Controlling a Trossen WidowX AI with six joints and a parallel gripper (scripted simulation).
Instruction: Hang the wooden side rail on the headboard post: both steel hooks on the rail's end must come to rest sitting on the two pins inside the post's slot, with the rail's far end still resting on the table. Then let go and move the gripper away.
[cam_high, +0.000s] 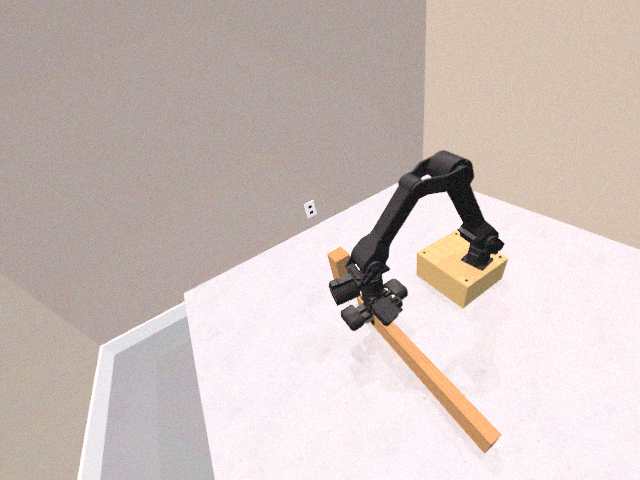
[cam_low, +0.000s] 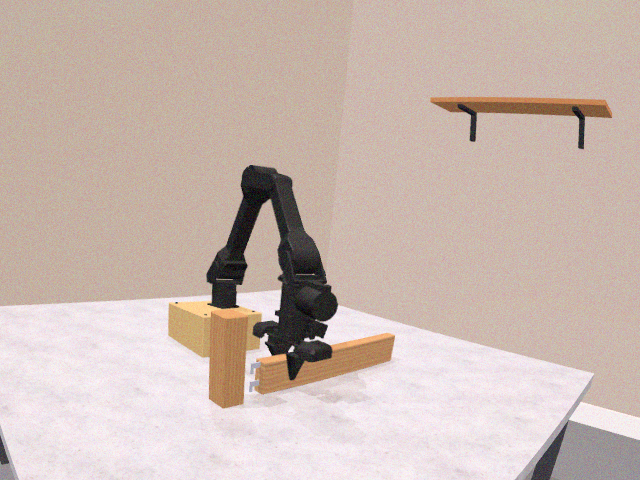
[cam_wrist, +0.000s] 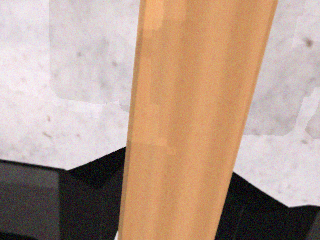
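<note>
Now: the headboard post 20 mm behind my gripper tip, 160 mm to the right of it and 60 mm above it.
</note>
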